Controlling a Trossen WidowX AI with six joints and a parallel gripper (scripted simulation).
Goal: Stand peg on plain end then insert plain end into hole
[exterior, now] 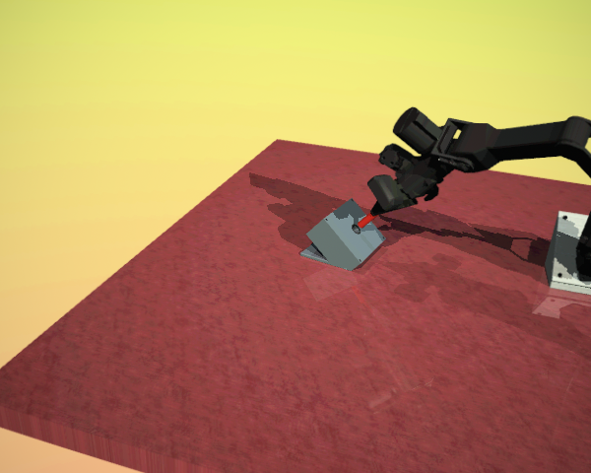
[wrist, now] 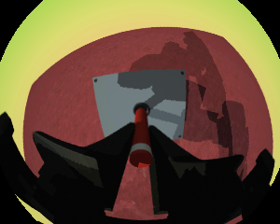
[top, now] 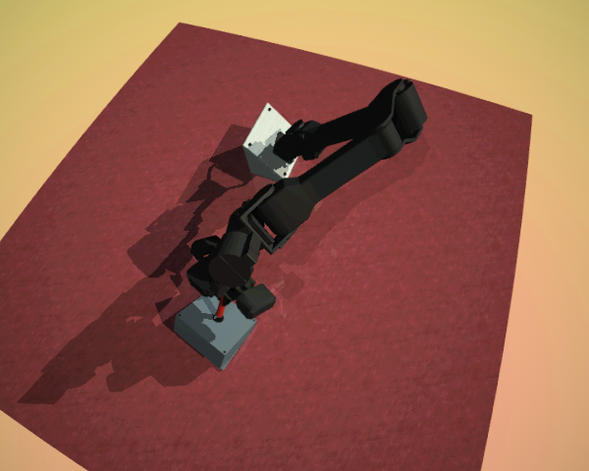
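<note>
The red peg is 10 mm behind my gripper tip and 10 mm above it. From my gripper tip the other things lie so: grey sloped panel (60 mm below, 50 mm ahead, 20 mm to the right).
</note>
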